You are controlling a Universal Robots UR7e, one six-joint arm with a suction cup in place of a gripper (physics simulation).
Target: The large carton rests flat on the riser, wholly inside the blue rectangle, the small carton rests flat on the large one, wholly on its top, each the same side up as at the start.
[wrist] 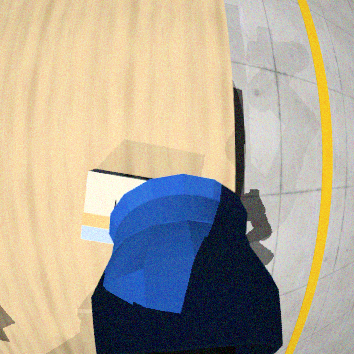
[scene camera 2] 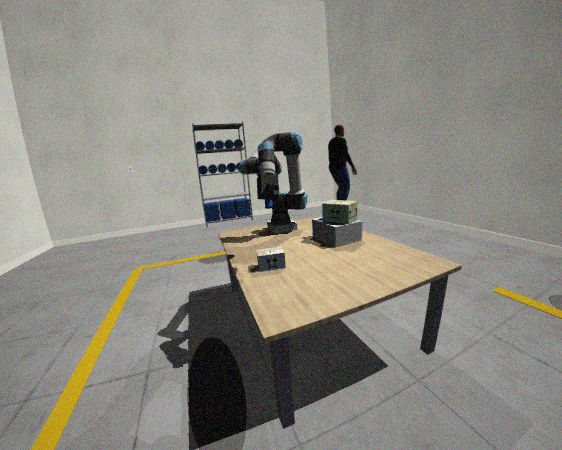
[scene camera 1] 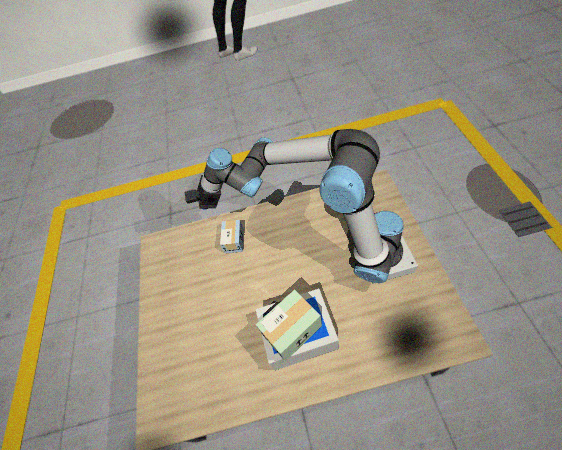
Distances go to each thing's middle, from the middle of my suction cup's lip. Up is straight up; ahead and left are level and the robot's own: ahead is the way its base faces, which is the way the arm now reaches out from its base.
The small carton (wrist: 104,188) lies 27 cm below my suction cup and 4 cm behind it. The rest, counted from my suction cup: large carton (scene camera 1: 293,321) 50 cm to the left, 23 cm behind, 13 cm below; riser (scene camera 1: 324,340) 48 cm to the left, 25 cm below, 25 cm behind.
